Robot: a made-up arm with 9 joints. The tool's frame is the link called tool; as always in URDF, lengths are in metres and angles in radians.
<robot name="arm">
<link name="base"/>
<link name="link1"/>
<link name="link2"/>
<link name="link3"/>
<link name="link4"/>
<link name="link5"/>
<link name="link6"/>
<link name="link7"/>
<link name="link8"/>
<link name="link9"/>
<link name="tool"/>
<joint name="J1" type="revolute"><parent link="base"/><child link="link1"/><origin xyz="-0.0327 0.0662 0.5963" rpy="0 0 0"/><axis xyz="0 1 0"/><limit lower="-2.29" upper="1.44" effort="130" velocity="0.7"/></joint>
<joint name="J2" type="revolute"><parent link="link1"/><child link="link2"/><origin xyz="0.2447 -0.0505 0.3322" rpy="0 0 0"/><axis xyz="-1 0 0"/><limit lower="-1.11" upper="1.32" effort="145" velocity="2.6"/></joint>
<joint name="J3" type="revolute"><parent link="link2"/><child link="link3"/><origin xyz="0.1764 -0.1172 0.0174" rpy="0 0 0"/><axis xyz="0 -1 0"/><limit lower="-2.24" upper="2.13" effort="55" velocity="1.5"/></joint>
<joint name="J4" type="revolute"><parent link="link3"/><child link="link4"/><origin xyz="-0.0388 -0.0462 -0.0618" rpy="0 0 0"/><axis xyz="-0.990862 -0.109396 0.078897"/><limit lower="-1.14" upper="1.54" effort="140" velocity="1"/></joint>
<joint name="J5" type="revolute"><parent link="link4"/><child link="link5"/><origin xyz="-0.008 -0.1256 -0.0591" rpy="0 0 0"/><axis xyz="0.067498 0.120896 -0.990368"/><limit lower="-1.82" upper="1.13" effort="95" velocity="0.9"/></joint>
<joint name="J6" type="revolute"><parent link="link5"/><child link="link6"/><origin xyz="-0.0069 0.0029 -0.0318" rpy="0 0 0"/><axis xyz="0 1 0"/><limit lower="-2.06" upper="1.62" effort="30" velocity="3.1"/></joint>
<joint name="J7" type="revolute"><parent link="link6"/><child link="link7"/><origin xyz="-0.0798 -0.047 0.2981" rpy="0 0 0"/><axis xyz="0 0 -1"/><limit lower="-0.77" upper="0.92" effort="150" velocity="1.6"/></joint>
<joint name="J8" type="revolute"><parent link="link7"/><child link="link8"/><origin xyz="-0.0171 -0.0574 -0.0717" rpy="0 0 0"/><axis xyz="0.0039 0.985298 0.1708"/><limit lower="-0.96" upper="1.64" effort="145" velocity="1.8"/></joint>
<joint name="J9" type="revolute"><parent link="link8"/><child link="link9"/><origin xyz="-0.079 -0.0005 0.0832" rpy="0 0 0"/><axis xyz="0 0 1"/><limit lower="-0.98" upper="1.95" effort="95" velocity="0.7"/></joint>
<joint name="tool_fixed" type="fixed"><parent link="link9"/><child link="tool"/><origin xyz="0.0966 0.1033 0.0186" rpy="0 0 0"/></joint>
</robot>
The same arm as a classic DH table. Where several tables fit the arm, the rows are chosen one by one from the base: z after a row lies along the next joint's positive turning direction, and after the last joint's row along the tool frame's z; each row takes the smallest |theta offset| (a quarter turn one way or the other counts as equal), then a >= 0, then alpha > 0; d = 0 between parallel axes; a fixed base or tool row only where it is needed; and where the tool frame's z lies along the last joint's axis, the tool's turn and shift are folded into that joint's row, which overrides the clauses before.
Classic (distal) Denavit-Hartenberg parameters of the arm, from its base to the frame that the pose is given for. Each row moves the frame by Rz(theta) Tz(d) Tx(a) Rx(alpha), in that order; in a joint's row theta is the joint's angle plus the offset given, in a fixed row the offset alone. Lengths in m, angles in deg.
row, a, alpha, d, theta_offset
base (fixed), -0.0327, -90.00, 0.5963, 0.00
J1, 0.3322, 90.00, 0.0157, -90.00
J2, 0.0174, 90.00, -0.4211, 0.00
J3, -0.0647, -83.72, 0.1597, -4.55
J4, -0.1301, -99.10, 0.0584, 83.94
J5, 0.0090, -83.06, 0.0782, -84.72
J6, 0.0798, 90.00, -0.0479, 3.90
J7, 0.0169, -99.83, -0.2364, 0.23
J8, 0.0790, -80.17, -0.0591, 0.00
J9, -0.1414, 0.00, 0.0000, 47.15
tool (fixed), 0.0000, 0.00, 0.1019, 133.08
Joint limits (deg, base to tool): -131.21..82.51 -63.60..75.63 -128.34..122.04 -65.32..88.24 -104.28..64.74 -118.03..92.82 -44.12..52.71 -55.00..93.97 -56.15..111.73

